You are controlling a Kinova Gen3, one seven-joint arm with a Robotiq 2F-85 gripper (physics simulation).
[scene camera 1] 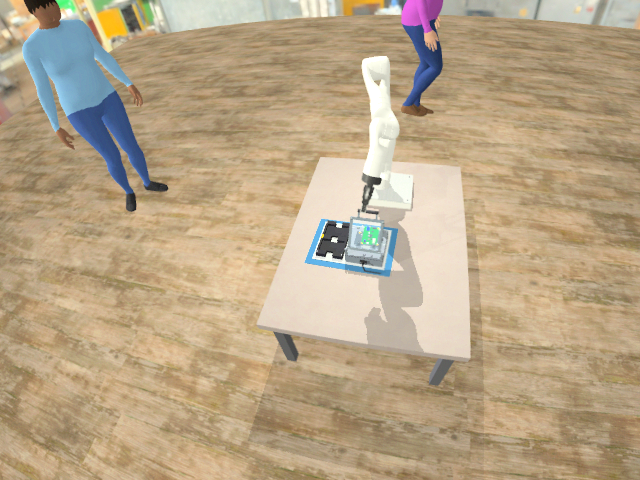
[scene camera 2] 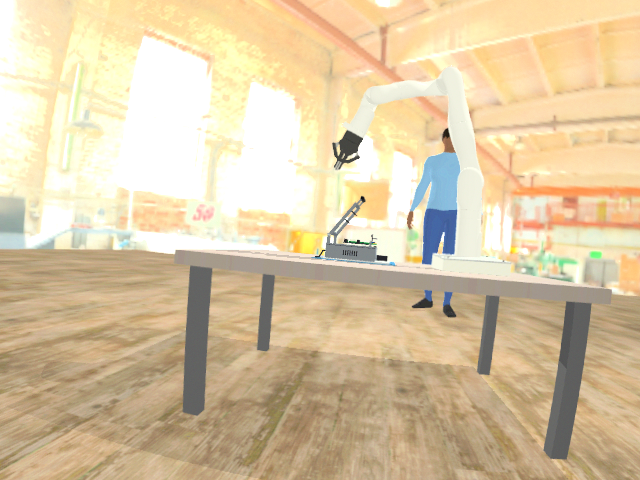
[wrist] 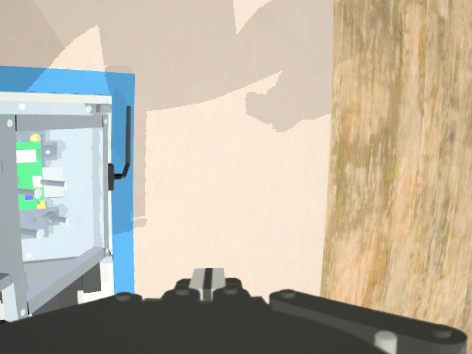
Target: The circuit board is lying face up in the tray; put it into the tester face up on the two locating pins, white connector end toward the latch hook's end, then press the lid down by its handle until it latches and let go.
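Places are measured from the arm's base along level axes (x ahead, y left, z up), in millimetres.
Pixels of known places: gripper, between the fingertips: (scene camera 1: 362,212) (scene camera 2: 335,170) (wrist: 209,289); arm's base, origin of its link: (scene camera 1: 381,184) (scene camera 2: 466,256).
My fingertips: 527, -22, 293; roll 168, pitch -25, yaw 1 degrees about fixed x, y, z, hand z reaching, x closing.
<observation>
For each thing: its top centre in the pictures, then the offset to it from my fingertips, as dx, dy, dz. "pt": a spot on its surface instead. Level surfaces: height alone.
- blue mat, height of its surface: dz -346
- black latch hook, a spot on its surface: (wrist: 126,145) pt +32, +35, -341
- black tray, a spot on its surface: (scene camera 1: 330,242) pt -101, -180, -329
- lid's dark handle, a spot on its surface: (scene camera 2: 361,198) pt -112, +50, -111
- table, height of its surface: dz -348
The grey tester (scene camera 1: 363,251) (scene camera 2: 351,251) stands on a blue mat (scene camera 1: 390,242) (wrist: 123,152) with its clear lid (scene camera 2: 343,219) (wrist: 76,190) tilted up. The green circuit board (scene camera 1: 370,234) (wrist: 28,178) lies inside the tester, with its white connector showing in the wrist view. The black latch hook (scene camera 1: 364,264) (wrist: 126,145) sticks out at the tester's front end. The black tray (scene camera 1: 330,242) beside the tester is empty. My gripper (scene camera 1: 365,205) (scene camera 2: 338,165) (wrist: 209,289) is shut and empty. It hangs above the lid's dark handle (scene camera 1: 368,210) (scene camera 2: 361,198), apart from it.
The table (scene camera 1: 413,310) (scene camera 2: 310,263) (wrist: 228,171) carries the arm's white base (scene camera 1: 397,190) (scene camera 2: 470,264) behind the tester. A person in light blue (scene camera 1: 85,98) (scene camera 2: 439,207) and one in purple (scene camera 1: 424,51) stand on the wood floor.
</observation>
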